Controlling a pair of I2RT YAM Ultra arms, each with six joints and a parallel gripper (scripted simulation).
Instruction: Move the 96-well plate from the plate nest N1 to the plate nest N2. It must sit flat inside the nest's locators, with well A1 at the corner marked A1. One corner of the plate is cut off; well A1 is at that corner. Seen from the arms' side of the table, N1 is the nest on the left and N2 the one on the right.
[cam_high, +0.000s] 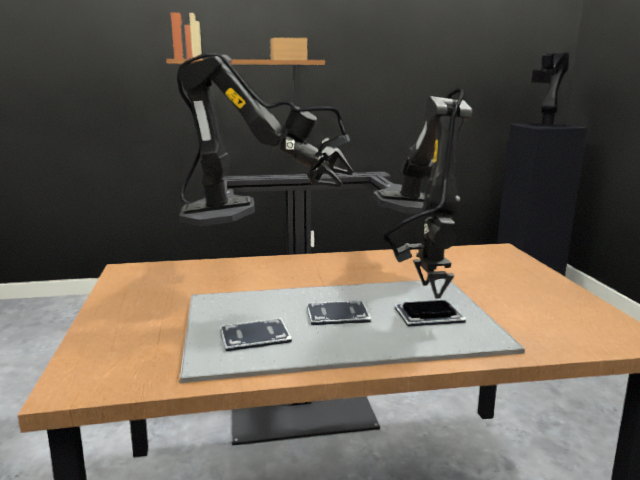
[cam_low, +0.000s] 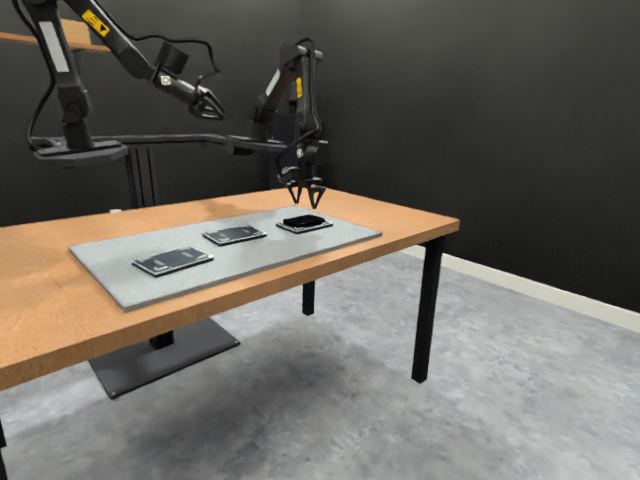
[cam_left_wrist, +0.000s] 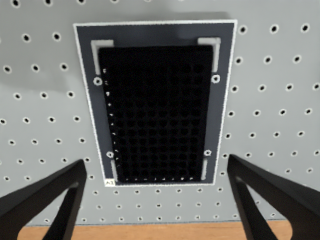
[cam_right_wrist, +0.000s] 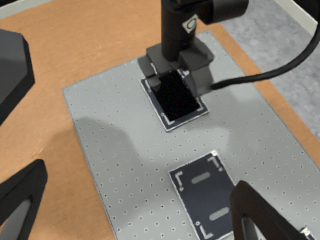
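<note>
My left gripper is now 6 cm above the black 96-well plate. From my left hand the other things lie so: plate nest 5 cm behind, 25 cm to the right, 7 cm below.
</note>
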